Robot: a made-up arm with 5 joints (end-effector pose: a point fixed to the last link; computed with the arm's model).
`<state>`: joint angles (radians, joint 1 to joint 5).
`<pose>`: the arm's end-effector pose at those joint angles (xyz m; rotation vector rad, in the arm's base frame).
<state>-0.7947 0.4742 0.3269 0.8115 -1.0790</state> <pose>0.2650 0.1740 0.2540 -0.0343 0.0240 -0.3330</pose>
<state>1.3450 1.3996 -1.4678 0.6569 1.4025</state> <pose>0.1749 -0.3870 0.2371 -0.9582 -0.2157 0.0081</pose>
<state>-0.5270 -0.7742 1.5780 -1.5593 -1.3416</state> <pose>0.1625 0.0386 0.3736 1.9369 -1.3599 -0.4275</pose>
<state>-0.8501 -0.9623 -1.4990 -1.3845 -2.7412</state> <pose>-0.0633 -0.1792 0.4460 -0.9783 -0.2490 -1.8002</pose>
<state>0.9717 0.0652 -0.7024 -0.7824 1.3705</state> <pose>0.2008 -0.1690 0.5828 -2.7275 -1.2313 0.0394</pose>
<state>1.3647 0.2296 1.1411 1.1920 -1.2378</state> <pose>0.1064 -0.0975 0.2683 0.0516 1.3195 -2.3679</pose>
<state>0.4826 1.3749 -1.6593 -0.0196 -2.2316</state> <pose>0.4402 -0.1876 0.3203 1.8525 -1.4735 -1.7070</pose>
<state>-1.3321 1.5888 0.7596 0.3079 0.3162</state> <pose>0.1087 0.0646 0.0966 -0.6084 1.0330 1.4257</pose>
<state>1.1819 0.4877 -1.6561 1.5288 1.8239</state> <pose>0.1843 -0.2403 0.5065 -1.2213 -0.1130 0.5182</pose>
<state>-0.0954 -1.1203 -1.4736 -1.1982 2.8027</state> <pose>-0.1759 -0.0288 0.4133 1.2524 0.3084 2.5750</pose>
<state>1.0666 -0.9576 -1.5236 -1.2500 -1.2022</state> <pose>-0.0297 0.2089 0.4498 -0.1121 1.2132 -2.0903</pose>
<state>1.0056 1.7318 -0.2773 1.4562 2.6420</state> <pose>0.1742 -0.1398 0.0533 1.4317 -0.3332 1.3233</pose>
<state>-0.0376 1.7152 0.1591 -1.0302 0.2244</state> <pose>0.2962 0.0044 0.0283 -0.0502 -0.7264 0.2038</pose>
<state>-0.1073 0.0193 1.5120 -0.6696 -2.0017</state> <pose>0.2200 0.0106 0.2660 0.7309 -0.3917 -1.8495</pose>
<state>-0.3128 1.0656 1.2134 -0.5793 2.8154</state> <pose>0.2040 0.0335 0.1528 0.1867 0.0668 3.0732</pose>
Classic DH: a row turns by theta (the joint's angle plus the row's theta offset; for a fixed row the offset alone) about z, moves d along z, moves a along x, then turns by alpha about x. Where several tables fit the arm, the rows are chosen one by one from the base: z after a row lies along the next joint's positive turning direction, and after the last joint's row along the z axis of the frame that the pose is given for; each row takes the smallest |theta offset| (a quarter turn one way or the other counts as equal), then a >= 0, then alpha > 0; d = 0 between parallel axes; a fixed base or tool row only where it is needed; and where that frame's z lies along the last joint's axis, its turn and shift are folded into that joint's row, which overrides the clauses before.
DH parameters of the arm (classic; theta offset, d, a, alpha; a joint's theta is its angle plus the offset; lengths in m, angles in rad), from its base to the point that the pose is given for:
base (fixed): 0 0 0.0895 3.1416
joint 1: 0 -0.2691 0.0349 1.5708
joint 2: -1.3269 0 0.1805 0
joint 3: 1.2884 0 0.1327 0
joint 4: -1.5324 -0.0034 0 1.5708
joint 5: -0.0487 -0.0594 0 0

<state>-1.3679 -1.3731 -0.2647 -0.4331 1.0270</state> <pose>0.0584 -0.1679 0.5303 -0.5557 2.8167 0.6762</pose>
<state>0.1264 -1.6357 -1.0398 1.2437 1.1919</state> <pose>-0.1641 0.0288 0.4151 -1.7901 -2.4305 0.1022</pose>
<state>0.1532 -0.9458 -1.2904 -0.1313 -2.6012</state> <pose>-0.1186 0.0287 0.5496 -2.6376 0.8813 -1.1538</pose>
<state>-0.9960 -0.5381 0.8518 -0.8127 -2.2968</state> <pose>0.1807 0.1345 0.4342 2.1657 0.2172 -0.8074</pose>
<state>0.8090 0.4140 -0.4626 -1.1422 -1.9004</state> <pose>0.2938 -0.2191 0.4786 1.6279 -2.5394 -0.5693</pose>
